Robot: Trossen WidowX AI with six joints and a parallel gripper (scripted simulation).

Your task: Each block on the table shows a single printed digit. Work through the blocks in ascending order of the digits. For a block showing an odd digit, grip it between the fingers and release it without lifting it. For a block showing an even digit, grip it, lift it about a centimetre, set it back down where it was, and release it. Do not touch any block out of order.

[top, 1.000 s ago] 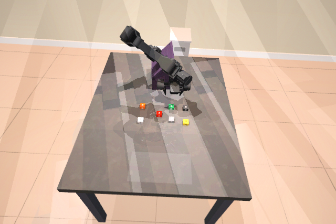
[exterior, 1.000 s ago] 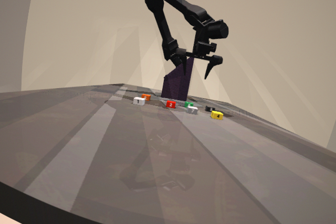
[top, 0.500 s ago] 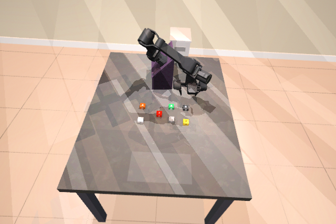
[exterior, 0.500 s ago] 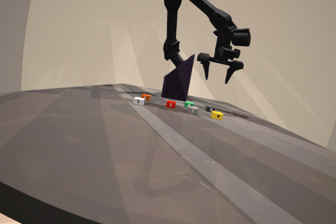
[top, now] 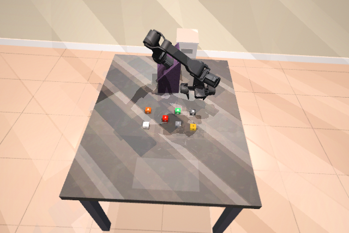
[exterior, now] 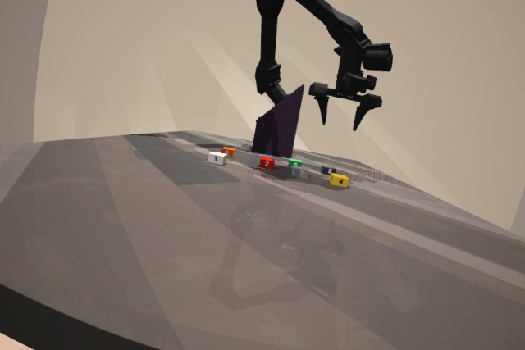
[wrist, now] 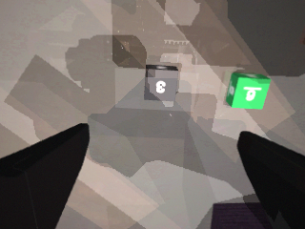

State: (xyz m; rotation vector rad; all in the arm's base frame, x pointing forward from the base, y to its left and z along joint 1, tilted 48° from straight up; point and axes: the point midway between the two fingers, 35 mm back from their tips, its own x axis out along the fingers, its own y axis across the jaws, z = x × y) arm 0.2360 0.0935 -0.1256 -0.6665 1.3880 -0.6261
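Right now my gripper tip is 280 mm to the left of the white block marked 1, 120 mm above it and 110 mm short of it. Also, from my gripper tip: green block: 120 mm below, 100 mm to the right, 10 mm behind; yellow block marked 4: 120 mm below, 110 mm ahead, 10 mm to the right; black block: 120 mm below.
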